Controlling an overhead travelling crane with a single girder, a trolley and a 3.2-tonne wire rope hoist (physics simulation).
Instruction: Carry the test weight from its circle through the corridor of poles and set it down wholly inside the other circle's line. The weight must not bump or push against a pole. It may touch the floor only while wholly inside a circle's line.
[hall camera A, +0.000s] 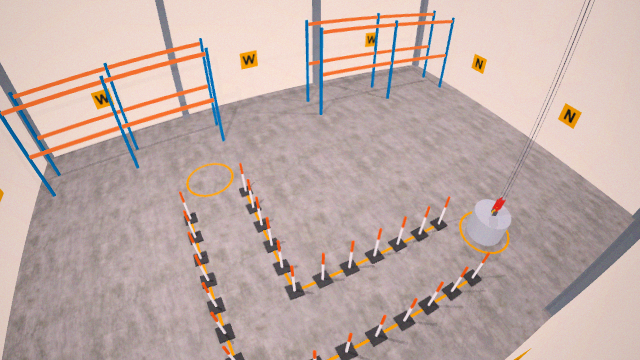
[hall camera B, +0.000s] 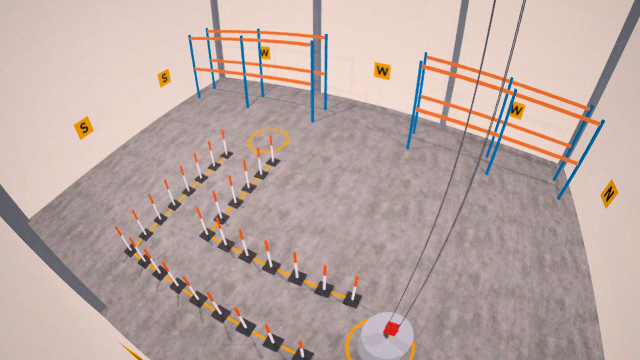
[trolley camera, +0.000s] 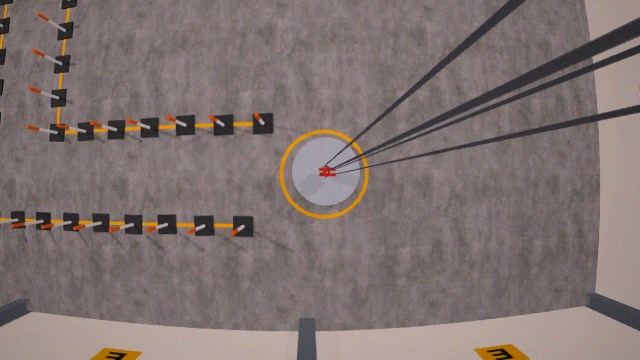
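Note:
The test weight (hall camera A: 482, 229) (hall camera B: 381, 347) (trolley camera: 307, 162), a pale grey cylinder, is upright within its yellow circle (hall camera B: 347, 345) (trolley camera: 282, 174). The trolley view shows it slightly up and right of the circle's centre, inside the line all round. I cannot make out a gap under it. My red hook block (hall camera A: 498, 205) (hall camera B: 391, 329) (trolley camera: 327, 171) is at the middle of its top, coupled to it, with the ropes running up. The hook itself is barely visible. The other circle (hall camera A: 187, 182) (hall camera B: 249, 140) lies beyond the corridor's far end.
Two rows of orange-and-white poles on black feet form an L-shaped corridor. Its near end has one pole (hall camera A: 443, 212) (hall camera B: 354, 289) (trolley camera: 259, 119) and, opposite, another (hall camera A: 480, 265) (hall camera B: 301, 348) (trolley camera: 239, 230). Blue-and-orange racks (hall camera A: 321, 75) (hall camera B: 312, 82) stand along the W wall.

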